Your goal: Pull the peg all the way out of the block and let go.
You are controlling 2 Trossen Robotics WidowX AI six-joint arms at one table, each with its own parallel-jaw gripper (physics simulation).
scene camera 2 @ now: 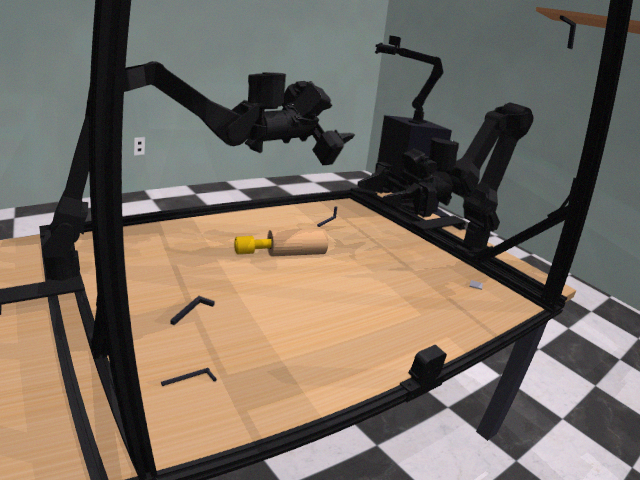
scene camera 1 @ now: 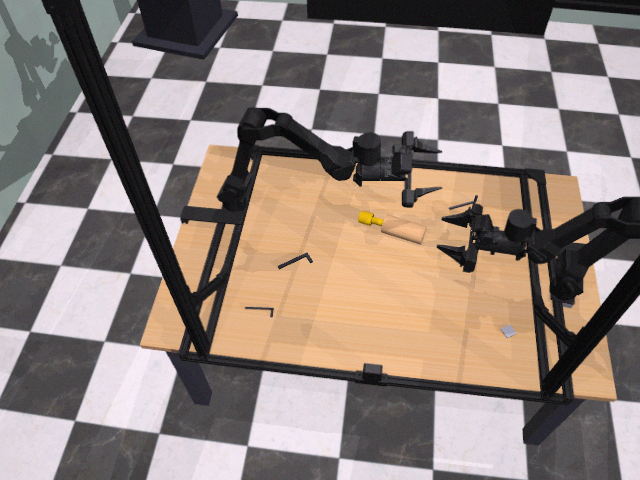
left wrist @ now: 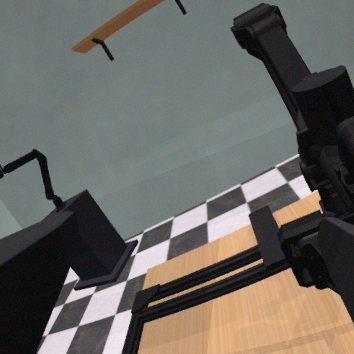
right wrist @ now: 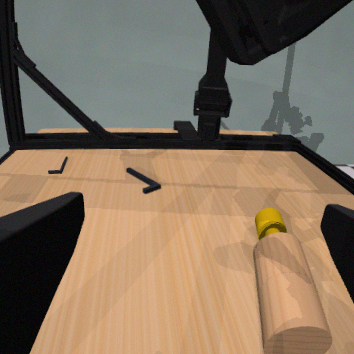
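Seen in the pictures: left gripper, fingertip midpoint: (scene camera 2: 342,120) (scene camera 1: 442,169) (left wrist: 202,227); right gripper, fingertip midpoint: (scene camera 2: 369,191) (scene camera 1: 439,232) (right wrist: 207,211); left arm's base, link origin: (scene camera 2: 62,275) (scene camera 1: 234,205) (right wrist: 207,137); right arm's base, link origin: (scene camera 2: 475,245) (scene camera 1: 562,292) (left wrist: 338,203).
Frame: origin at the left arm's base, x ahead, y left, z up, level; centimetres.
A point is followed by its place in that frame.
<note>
A yellow peg (scene camera 1: 366,217) {z 2.2, x 39.9, y 5.7 cm} (scene camera 2: 245,244) {z 1.5, x 39.3, y 5.0 cm} (right wrist: 270,221) {z 2.3, x 41.2, y 6.0 cm} with a wide head and a narrower neck lies at the left end of a wooden cylinder block (scene camera 1: 403,230) {z 2.9, x 51.4, y 3.6 cm} (scene camera 2: 299,242) {z 2.0, x 50.6, y 3.1 cm} (right wrist: 287,285) {z 3.5, x 53.0, y 4.6 cm}, which lies on its side. The neck meets the block's end face; how far it reaches inside is hidden. My left gripper (scene camera 1: 440,170) {z 28.0, x 58.3, y 5.9 cm} (left wrist: 202,227) {z 28.0, x 58.3, y 5.9 cm} is open and empty, raised high above the table's back part, away from peg and block. My right gripper (scene camera 1: 440,233) {z 15.5, x 61.2, y -4.0 cm} (scene camera 2: 373,190) {z 15.5, x 61.2, y -4.0 cm} (right wrist: 207,211) {z 15.5, x 61.2, y -4.0 cm} is open and empty, to the right of the block in scene camera 1.
Black L-shaped keys lie on the table: a thick one (scene camera 1: 294,260) {z -1.3, x 23.8, y -12.8 cm} (scene camera 2: 185,311) {z -1.3, x 23.0, y -13.7 cm} and a thin one (scene camera 1: 259,308) {z -1.4, x 19.9, y -30.3 cm} (scene camera 2: 186,377) {z -1.5, x 19.9, y -30.5 cm} at the left, another (scene camera 1: 461,205) {z -1.5, x 66.0, y 21.7 cm} behind the right gripper. A small grey tile (scene camera 1: 508,331) {z -1.6, x 85.1, y -17.4 cm} (scene camera 2: 475,284) {z -1.6, x 84.8, y -17.2 cm} lies front right. A black frame borders the work area.
</note>
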